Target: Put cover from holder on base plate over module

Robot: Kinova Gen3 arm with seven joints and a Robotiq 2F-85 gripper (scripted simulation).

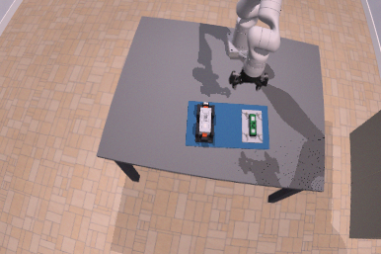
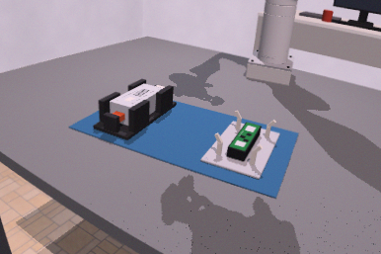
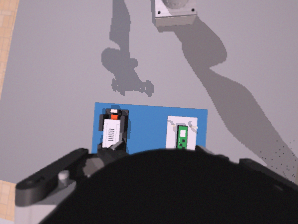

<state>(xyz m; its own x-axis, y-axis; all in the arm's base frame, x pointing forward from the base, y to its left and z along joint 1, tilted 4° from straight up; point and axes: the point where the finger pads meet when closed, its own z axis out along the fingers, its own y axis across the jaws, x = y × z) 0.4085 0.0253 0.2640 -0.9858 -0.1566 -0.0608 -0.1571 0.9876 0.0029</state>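
Now: the light grey cover 260 mm below my hand, 140 mm to the right of it and 60 mm ahead of it.
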